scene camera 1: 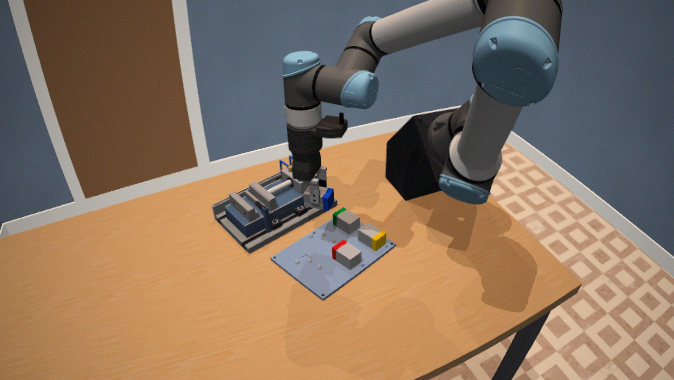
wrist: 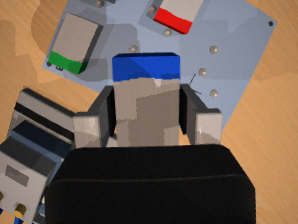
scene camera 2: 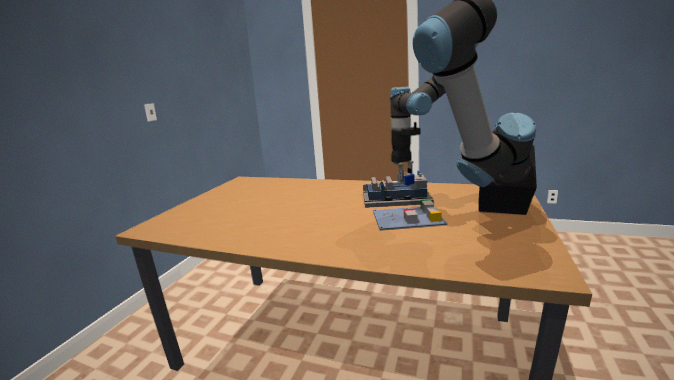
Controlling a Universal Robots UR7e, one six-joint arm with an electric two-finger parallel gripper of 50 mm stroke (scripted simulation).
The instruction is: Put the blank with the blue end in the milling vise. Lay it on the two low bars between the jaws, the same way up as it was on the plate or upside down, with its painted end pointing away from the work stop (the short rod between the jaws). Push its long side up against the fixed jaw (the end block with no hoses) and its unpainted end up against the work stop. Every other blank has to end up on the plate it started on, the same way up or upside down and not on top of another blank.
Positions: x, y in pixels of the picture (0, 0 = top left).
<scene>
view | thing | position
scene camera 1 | my gripper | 318, 196
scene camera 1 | vise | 238, 220
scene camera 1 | grey plate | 332, 276
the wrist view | my gripper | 147, 100
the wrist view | green-ended blank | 77, 38
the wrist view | vise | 31, 136
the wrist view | grey plate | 241, 39
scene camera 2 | grey plate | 384, 222
</scene>
